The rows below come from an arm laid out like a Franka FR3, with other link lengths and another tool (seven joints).
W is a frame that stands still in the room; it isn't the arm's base.
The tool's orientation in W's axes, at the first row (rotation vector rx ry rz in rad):
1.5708 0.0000 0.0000
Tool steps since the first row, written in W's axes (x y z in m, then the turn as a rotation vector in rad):
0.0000 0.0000 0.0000 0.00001 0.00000 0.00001
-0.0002 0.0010 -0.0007 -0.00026 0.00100 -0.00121
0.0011 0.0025 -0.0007 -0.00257 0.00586 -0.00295
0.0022 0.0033 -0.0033 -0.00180 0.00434 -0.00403
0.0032 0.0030 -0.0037 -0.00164 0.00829 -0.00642
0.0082 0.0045 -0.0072 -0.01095 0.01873 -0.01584
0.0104 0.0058 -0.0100 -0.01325 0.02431 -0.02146
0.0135 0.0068 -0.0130 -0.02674 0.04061 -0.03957
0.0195 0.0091 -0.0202 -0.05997 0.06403 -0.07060
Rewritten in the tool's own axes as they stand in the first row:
0.0000 0.0000 0.0000 0.00001 0.00001 0.00000
-0.0002 -0.0007 -0.0010 -0.00026 -0.00121 -0.00100
0.0011 -0.0007 -0.0025 -0.00257 -0.00295 -0.00586
0.0022 -0.0033 -0.0033 -0.00180 -0.00403 -0.00434
0.0032 -0.0037 -0.0030 -0.00164 -0.00642 -0.00829
0.0082 -0.0072 -0.0045 -0.01095 -0.01584 -0.01873
0.0104 -0.0100 -0.0058 -0.01325 -0.02146 -0.02431
0.0135 -0.0130 -0.0068 -0.02674 -0.03957 -0.04061
0.0195 -0.0202 -0.0091 -0.05997 -0.07060 -0.06403

